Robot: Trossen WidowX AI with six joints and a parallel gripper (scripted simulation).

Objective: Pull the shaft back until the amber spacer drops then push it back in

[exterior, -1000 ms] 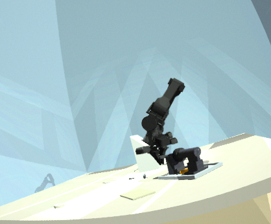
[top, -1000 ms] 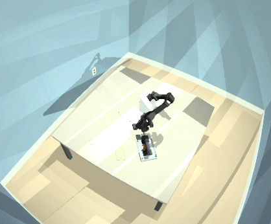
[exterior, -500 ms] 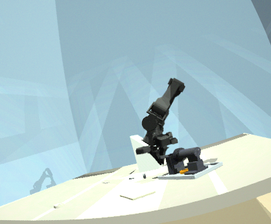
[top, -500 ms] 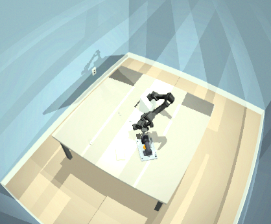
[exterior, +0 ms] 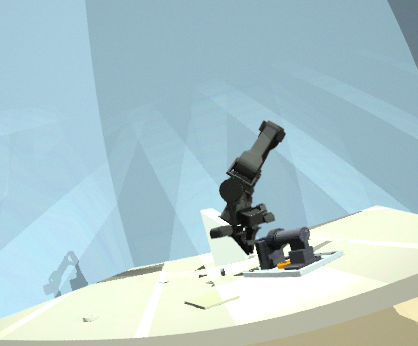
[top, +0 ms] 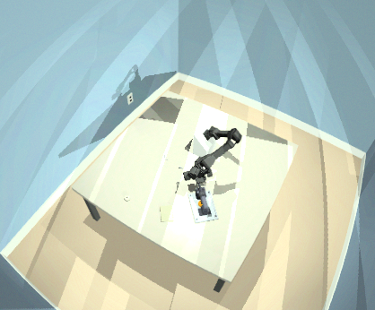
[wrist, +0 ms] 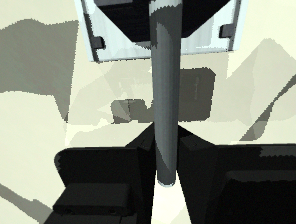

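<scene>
The grey shaft is 5 cm ahead of my gripper tip, 5 cm to the left of it and 3 cm above it. From my gripper tip the other things lie so: flat pale patch (30 cm ahead, 4 cm to the right, 4 cm below); then amber spacer (11 cm ahead, 11 cm to the left, 3 cm below).
</scene>
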